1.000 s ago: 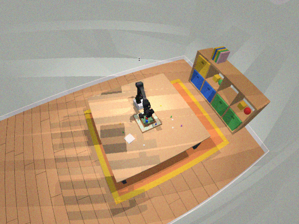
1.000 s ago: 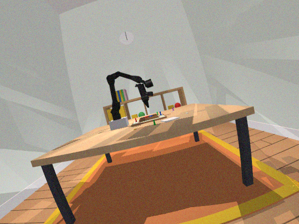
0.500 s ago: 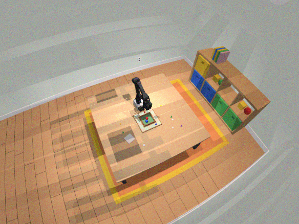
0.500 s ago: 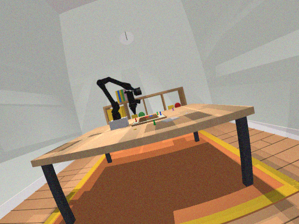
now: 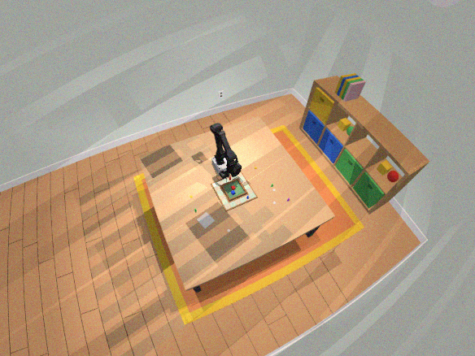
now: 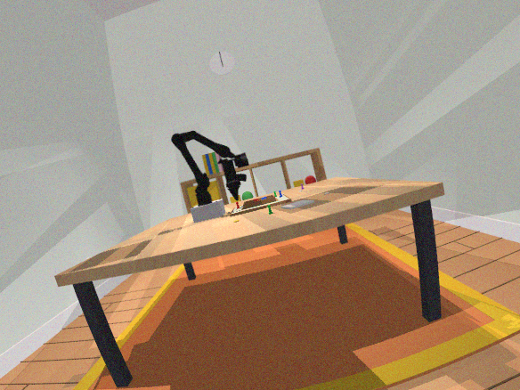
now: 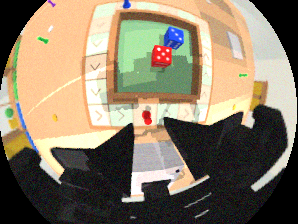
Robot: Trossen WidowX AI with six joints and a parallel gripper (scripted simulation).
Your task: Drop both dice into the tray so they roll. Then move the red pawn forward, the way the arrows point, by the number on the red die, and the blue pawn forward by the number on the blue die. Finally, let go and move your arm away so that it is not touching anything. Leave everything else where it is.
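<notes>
My gripper tip is now 30 mm above the red pawn. The rest, counted from my gripper tip: green-floored tray 110 mm ahead, 50 mm below, 10 mm to the right; blue die 140 mm ahead, 30 mm to the right, 30 mm below; red die 100 mm ahead, 30 mm below, 10 mm to the right.
</notes>
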